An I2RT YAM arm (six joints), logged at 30 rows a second.
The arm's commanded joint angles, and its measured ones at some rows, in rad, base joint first. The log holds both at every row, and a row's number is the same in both.
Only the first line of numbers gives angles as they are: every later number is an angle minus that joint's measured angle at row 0.
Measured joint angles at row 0:
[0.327 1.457 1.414 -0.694 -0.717 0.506]
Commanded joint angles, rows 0 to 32:
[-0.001 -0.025 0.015 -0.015 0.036 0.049]
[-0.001 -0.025 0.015 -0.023 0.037 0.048]
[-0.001 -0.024 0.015 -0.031 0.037 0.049]
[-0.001 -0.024 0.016 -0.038 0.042 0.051]
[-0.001 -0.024 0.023 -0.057 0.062 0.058]
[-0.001 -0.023 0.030 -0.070 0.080 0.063]
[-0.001 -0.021 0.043 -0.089 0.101 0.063]
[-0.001 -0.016 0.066 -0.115 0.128 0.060]
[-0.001 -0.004 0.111 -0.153 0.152 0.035]
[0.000 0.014 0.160 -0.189 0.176 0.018]
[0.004 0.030 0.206 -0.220 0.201 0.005]
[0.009 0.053 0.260 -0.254 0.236 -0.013]
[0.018 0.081 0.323 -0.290 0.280 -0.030]
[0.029 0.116 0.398 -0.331 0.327 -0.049]
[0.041 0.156 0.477 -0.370 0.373 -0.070]
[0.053 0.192 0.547 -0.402 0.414 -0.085]
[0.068 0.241 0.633 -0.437 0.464 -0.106]
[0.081 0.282 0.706 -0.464 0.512 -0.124]
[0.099 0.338 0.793 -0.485 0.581 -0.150]
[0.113 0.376 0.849 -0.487 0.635 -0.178]
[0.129 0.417 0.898 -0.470 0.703 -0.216]
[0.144 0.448 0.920 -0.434 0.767 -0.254]
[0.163 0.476 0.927 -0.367 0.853 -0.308]
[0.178 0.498 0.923 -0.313 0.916 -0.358]
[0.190 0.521 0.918 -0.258 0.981 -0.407]
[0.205 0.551 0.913 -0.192 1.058 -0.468]
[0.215 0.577 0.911 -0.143 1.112 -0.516]
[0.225 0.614 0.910 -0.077 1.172 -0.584]
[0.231 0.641 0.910 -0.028 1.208 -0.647]
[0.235 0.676 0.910 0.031 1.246 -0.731]
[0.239 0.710 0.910 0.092 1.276 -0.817]
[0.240 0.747 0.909 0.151 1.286 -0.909]
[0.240 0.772 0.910 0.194 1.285 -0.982]
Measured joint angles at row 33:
[0.238 0.707 0.898 0.120 1.116 -0.651]
